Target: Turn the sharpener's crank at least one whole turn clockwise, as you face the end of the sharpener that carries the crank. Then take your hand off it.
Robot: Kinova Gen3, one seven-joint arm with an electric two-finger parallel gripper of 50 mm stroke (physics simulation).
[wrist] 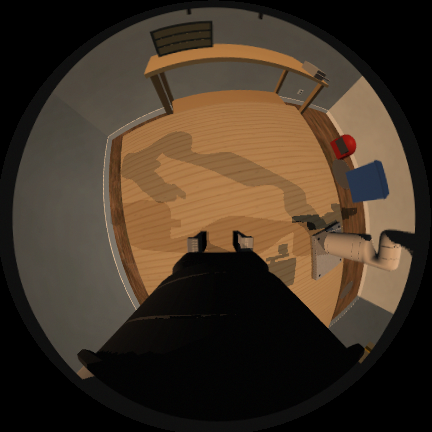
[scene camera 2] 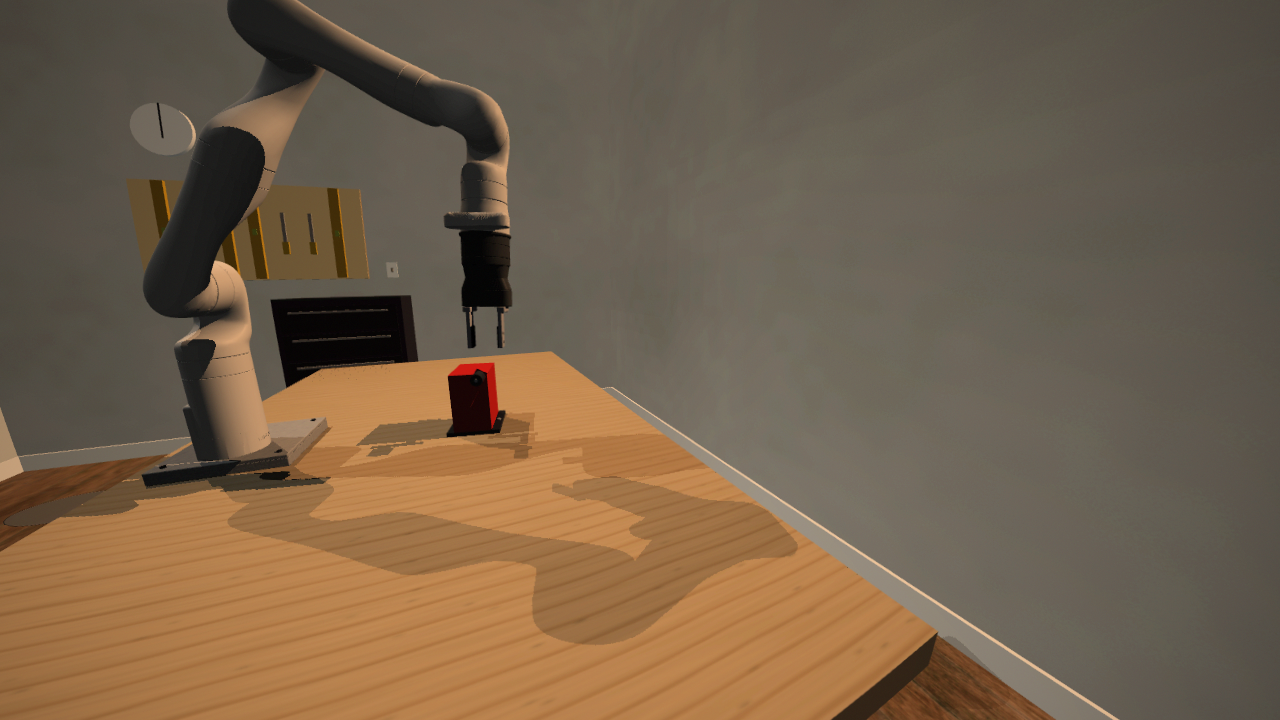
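Note:
The red sharpener (scene camera 2: 470, 400) stands upright on its black base on the wooden table (scene camera 2: 358, 617) (wrist: 240, 125). Its black crank (scene camera 2: 478, 377) is near the top of the end that faces scene camera 2; the crank's exact angle is too small to tell. The sharpener does not show in the wrist view. My gripper (scene camera 2: 486, 345) (wrist: 219, 238) is open and empty, and points straight down. In scene camera 2 its fingertips appear above the sharpener's top, with a gap between them, apart from the crank.
The arm's base plate (scene camera 2: 304, 440) (wrist: 326, 260) is bolted to the table, left of the sharpener in scene camera 2. A grey wall (scene camera 2: 939, 268) runs along the right. A dark drawer cabinet (scene camera 2: 344, 324) stands behind. A blue box (wrist: 367, 182) shows beyond the table in the wrist view.

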